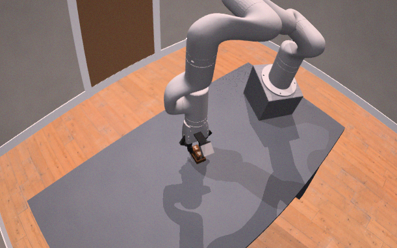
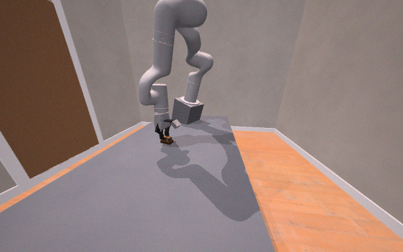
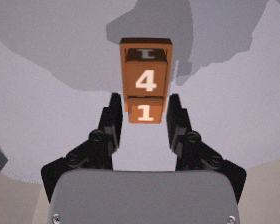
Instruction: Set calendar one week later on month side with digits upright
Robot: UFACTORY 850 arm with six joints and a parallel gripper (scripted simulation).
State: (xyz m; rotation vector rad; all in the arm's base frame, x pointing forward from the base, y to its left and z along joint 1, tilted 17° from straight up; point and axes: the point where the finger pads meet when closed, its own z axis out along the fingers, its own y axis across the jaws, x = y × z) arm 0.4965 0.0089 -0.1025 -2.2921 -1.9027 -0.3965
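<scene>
Right now the number cube is 20 mm below my hand. The rest, counted from my hand: brown wooden calendar tray 20 mm to the left, 40 mm below.
</scene>
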